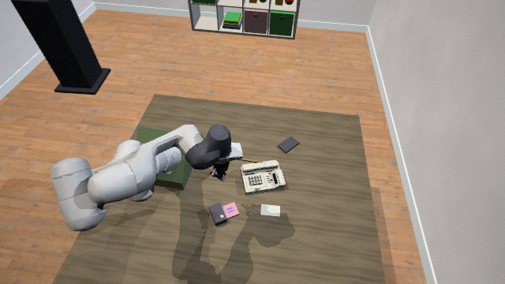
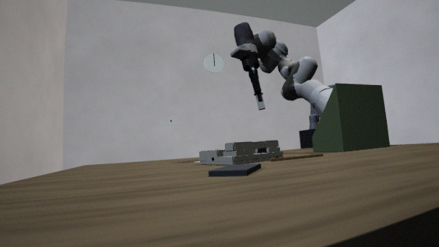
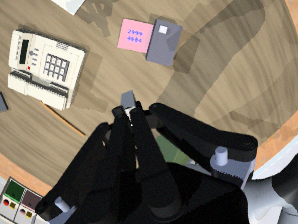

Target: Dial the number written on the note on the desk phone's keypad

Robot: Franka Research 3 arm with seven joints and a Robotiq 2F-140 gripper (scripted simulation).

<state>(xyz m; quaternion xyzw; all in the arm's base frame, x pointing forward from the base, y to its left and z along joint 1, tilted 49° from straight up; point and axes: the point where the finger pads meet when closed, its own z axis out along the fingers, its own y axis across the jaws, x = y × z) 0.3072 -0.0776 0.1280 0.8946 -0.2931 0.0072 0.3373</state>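
The handset lies 18 cm ahead of my hand, 21 cm to the left of it and 19 cm below it. The rest, counted from my hand: pencil (7 cm ahead, 28 cm to the left, 23 cm below); black box (2 cm behind, 8 cm to the right, 21 cm below); white note (25 cm ahead, 3 cm to the right, 23 cm below).
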